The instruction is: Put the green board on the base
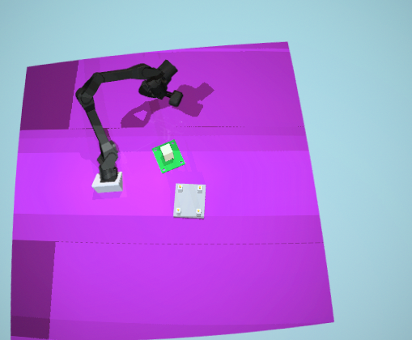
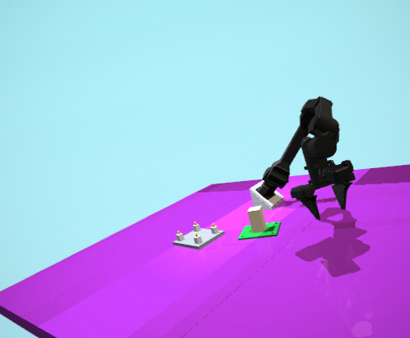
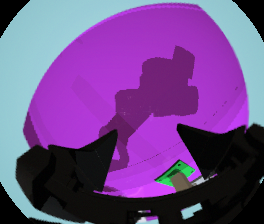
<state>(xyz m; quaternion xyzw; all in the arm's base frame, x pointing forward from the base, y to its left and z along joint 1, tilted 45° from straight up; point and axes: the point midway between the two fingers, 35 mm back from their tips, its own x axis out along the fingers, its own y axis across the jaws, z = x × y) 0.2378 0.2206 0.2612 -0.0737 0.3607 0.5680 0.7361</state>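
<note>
The green board lies 24 cm to the right of my gripper tip and 3 cm below it. Also, from my gripper tip: grey base (8 cm ahead, 45 cm to the right, 5 cm below).
</note>
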